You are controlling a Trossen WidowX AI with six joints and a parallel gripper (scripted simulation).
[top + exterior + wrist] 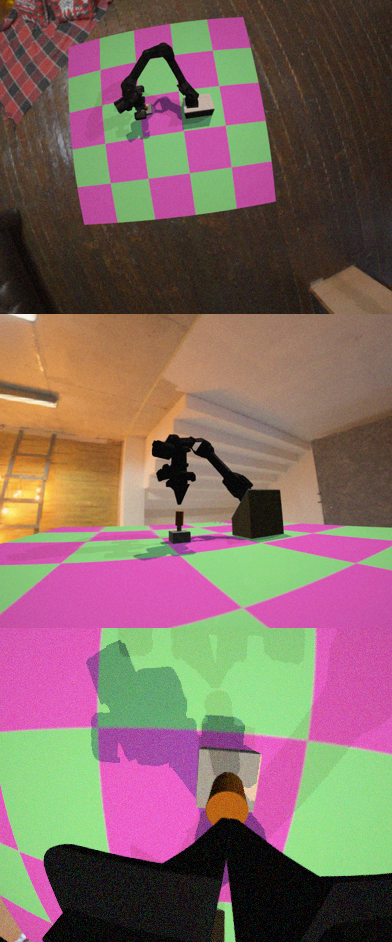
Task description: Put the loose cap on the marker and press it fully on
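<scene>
The orange cap is 50 mm below my gripper tip. From my gripper tip the other things lie so: holder block: 110 mm below.
</scene>
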